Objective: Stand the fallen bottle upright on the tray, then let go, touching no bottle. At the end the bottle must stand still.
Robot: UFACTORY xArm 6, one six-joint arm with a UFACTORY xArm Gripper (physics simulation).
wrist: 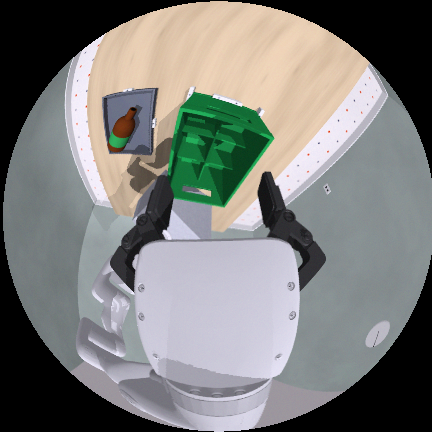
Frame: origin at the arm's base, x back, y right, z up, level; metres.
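Seen in the pictures: gripper, fingertip midpoint: (pixel 214 181).
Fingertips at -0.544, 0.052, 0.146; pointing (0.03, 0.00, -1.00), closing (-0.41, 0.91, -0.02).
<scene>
Pixels of each thing's top centre, then the offset from my fingertips to it, as dx, dy, dz. "spot": a spot on its surface instead. Level surfaces: height alone.
- brown bottle, middle of its top: (pixel 117 133) +0.138, -0.252, -0.254
- dark grey tray, surface spot: (pixel 145 142) spot: +0.214, -0.176, -0.328
- green crate, surface spot: (pixel 226 203) spot: +0.237, +0.133, -0.158
- wooden table, its level: dz -0.333
A brown bottle (pixel 125 127) with a green band lies on its side in the dark grey tray (pixel 145 142), at the upper left of the wrist view. Its neck points up and to the right, and its base is near the tray's lower left corner. My gripper (pixel 214 181) is open and empty. It hangs to the right of the tray and nearer the bottom of the view, apart from the bottle, with its two black fingers on either side of the green crate's lower part.
A green crate (pixel 226 204) with inner dividers stands to the right of the tray, below my fingers. The wooden table (pixel 240 45) has white dotted borders on the left and right. A shadow falls between tray and crate.
</scene>
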